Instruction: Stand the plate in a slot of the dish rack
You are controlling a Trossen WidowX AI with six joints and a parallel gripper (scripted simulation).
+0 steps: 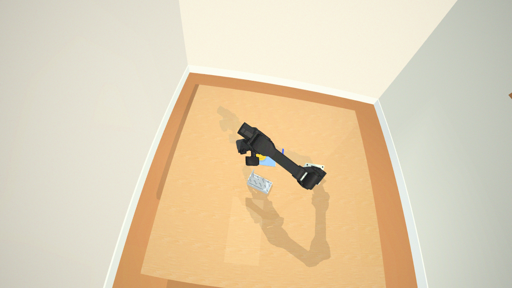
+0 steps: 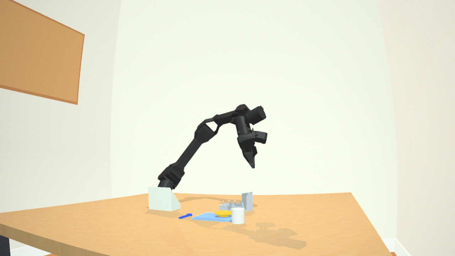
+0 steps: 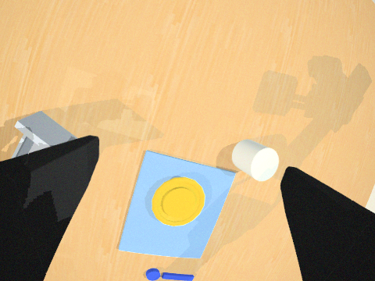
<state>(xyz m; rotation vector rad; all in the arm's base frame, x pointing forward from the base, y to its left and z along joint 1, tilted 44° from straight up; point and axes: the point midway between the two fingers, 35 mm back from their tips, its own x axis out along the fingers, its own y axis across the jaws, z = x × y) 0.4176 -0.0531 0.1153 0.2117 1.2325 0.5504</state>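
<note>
The yellow plate lies 9 cm behind my gripper tip, 9 cm to the right of it and 18 cm below it. The rest, counted from my gripper tip: grey dish rack: 12 cm behind, 9 cm to the left, 17 cm below; then blue utensil: 22 cm behind, 13 cm to the right, 19 cm below; then white cup: 16 cm to the right, 17 cm below.
</note>
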